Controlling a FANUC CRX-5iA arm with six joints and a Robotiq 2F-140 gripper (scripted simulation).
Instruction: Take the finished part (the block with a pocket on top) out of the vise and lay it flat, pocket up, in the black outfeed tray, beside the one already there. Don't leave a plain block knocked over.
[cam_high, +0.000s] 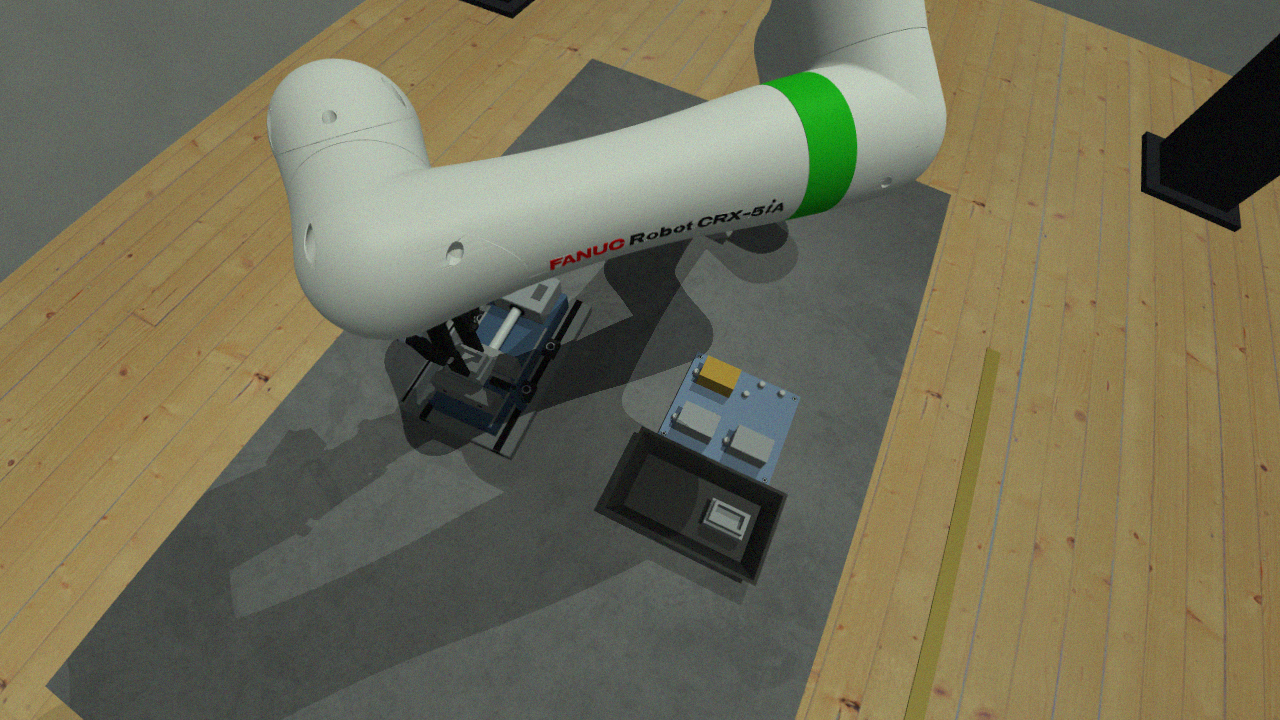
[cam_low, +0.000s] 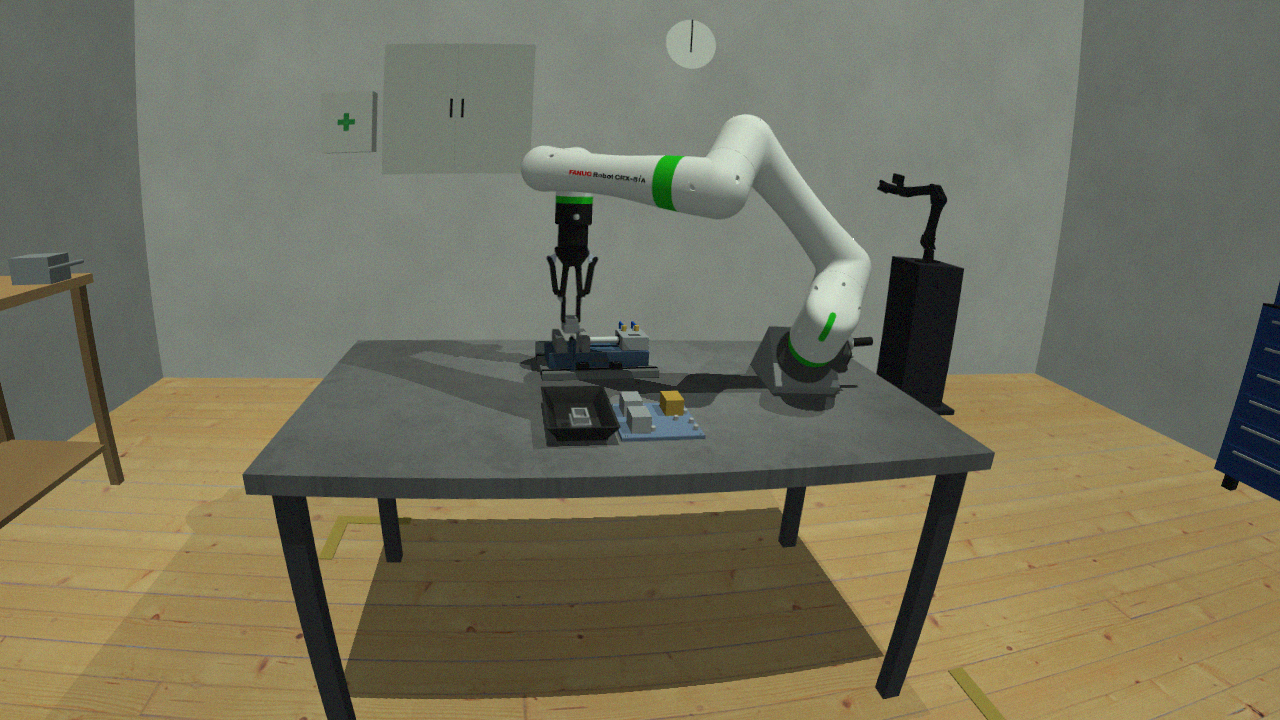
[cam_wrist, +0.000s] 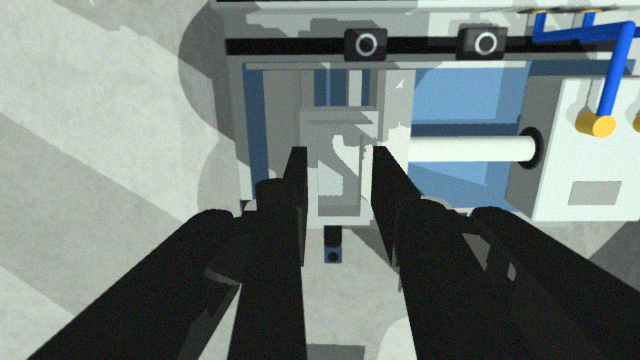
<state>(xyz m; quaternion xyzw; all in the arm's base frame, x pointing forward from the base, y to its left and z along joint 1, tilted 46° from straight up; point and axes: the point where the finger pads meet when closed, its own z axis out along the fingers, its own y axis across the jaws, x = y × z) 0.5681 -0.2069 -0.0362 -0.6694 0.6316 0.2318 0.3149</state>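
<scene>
My gripper is now 90 mm past the white screw rod, 80 mm above it and 10 mm to the left of it. From my hand the other things lie so: blue fixture plate: 370 mm to the left, 160 mm below, 160 mm behind; yellow block: 320 mm to the left, 210 mm behind, 130 mm below; blue vise: 120 mm below, 70 mm behind, 10 mm to the right.
</scene>
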